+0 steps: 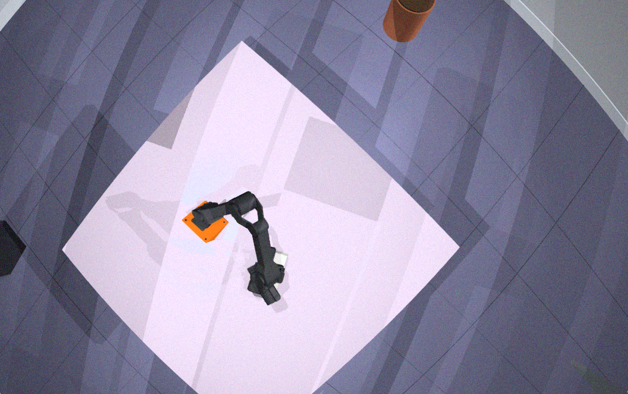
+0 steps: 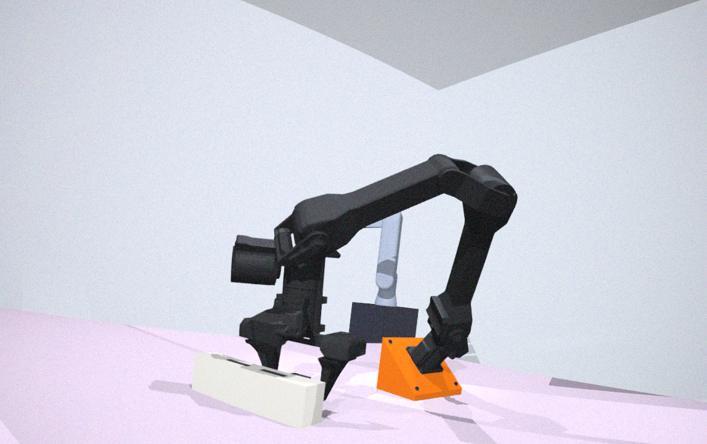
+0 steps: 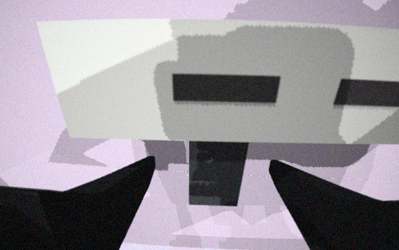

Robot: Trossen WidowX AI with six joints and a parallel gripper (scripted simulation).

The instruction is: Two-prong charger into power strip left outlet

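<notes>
My gripper tip is 3 cm short of the two-prong charger, 1 cm to the right of it and 1 cm below it.
</notes>
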